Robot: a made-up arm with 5 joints.
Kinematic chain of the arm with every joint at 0, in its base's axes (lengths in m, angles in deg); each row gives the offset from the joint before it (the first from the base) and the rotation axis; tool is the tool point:
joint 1: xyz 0 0 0.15 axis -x
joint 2: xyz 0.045 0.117 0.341 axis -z
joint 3: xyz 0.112 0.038 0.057 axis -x
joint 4: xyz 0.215 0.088 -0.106 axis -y
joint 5: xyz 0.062 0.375 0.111 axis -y
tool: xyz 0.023 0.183 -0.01
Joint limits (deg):
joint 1: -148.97..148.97
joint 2: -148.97..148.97
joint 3: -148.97..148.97
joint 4: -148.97..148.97
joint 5: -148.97..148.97
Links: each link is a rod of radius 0.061 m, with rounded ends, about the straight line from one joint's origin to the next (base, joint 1, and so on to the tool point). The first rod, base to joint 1, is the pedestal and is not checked.
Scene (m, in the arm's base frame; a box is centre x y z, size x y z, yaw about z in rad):
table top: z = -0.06
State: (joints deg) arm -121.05 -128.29 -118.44 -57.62 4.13
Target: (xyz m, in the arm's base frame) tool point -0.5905 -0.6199 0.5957
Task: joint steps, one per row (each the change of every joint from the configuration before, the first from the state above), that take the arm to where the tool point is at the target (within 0.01 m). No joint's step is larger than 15 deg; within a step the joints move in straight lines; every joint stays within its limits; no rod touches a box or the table.
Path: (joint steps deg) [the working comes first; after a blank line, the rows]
Joints at the target: -113.58 -82.07 -13.34 -74.81 -0.26
Straight joint move there: clear.

1: 0.93 5.78 13.14 -2.15 -0.55
2: 0.94 5.77 13.14 -2.15 -0.55
3: 0.93 5.78 13.13 -2.15 -0.55
4: 0.94 5.78 13.14 -2.15 -0.54
5: 0.93 5.78 13.14 -2.14 -0.55
6: 0.93 5.77 13.14 -2.15 -0.55
7: 0.94 5.78 13.13 -2.15 -0.55
8: 0.93 5.78 13.14 -2.15 -0.55

